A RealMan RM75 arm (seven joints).
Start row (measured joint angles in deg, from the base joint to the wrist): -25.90, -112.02, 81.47, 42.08, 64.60, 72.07, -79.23
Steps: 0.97, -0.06, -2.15, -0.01, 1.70, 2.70, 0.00; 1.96, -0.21, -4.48, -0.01, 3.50, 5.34, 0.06; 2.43, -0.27, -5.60, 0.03, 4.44, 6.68, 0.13; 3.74, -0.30, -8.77, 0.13, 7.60, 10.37, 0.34; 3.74, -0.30, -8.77, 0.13, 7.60, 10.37, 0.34; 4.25, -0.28, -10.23, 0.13, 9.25, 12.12, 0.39; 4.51, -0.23, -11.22, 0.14, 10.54, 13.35, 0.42; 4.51, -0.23, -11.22, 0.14, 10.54, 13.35, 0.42; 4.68, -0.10, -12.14, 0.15, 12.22, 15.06, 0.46; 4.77, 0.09, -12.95, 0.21, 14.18, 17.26, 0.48; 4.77, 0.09, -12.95, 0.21, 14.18, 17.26, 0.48; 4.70, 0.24, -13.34, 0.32, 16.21, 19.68, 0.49; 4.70, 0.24, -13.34, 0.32, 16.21, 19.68, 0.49; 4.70, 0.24, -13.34, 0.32, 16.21, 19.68, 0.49; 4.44, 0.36, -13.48, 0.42, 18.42, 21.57, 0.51; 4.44, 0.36, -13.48, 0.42, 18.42, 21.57, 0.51; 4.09, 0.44, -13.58, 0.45, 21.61, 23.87, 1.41; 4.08, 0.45, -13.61, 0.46, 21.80, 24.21, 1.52; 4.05, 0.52, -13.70, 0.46, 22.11, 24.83, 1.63; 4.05, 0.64, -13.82, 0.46, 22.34, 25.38, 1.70; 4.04, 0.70, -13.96, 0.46, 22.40, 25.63, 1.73
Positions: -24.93, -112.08, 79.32, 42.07, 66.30, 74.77, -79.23; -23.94, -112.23, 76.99, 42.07, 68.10, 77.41, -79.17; -23.47, -112.29, 75.87, 42.11, 69.04, 78.75, -79.10; -22.16, -112.32, 72.70, 42.21, 72.20, 82.44, -78.89; -22.16, -112.32, 72.70, 42.21, 72.20, 82.44, -78.89; -21.65, -112.30, 71.24, 42.21, 73.85, 84.19, -78.84; -21.39, -112.25, 70.25, 42.22, 75.14, 85.42, -78.81; -21.39, -112.25, 70.25, 42.22, 75.14, 85.42, -78.81; -21.22, -112.12, 69.33, 42.23, 76.82, 87.13, -78.77; -21.13, -111.93, 68.52, 42.29, 78.78, 89.33, -78.75; -21.13, -111.93, 68.52, 42.29, 78.78, 89.33, -78.75; -21.20, -111.78, 68.13, 42.40, 80.81, 91.75, -78.74; -21.20, -111.78, 68.13, 42.40, 80.81, 91.75, -78.74; -21.20, -111.78, 68.13, 42.40, 80.81, 91.75, -78.74; -21.46, -111.66, 67.99, 42.50, 83.02, 93.64, -78.72; -21.46, -111.66, 67.99, 42.50, 83.02, 93.64, -78.72; -21.81, -111.58, 67.89, 42.53, 86.21, 95.94, -77.82; -21.82, -111.57, 67.86, 42.54, 86.40, 96.28, -77.71; -21.85, -111.50, 67.77, 42.54, 86.71, 96.90, -77.60; -21.85, -111.38, 67.65, 42.54, 86.94, 97.45, -77.53; -21.86, -111.32, 67.51, 42.54, 87.00, 97.70, -77.50
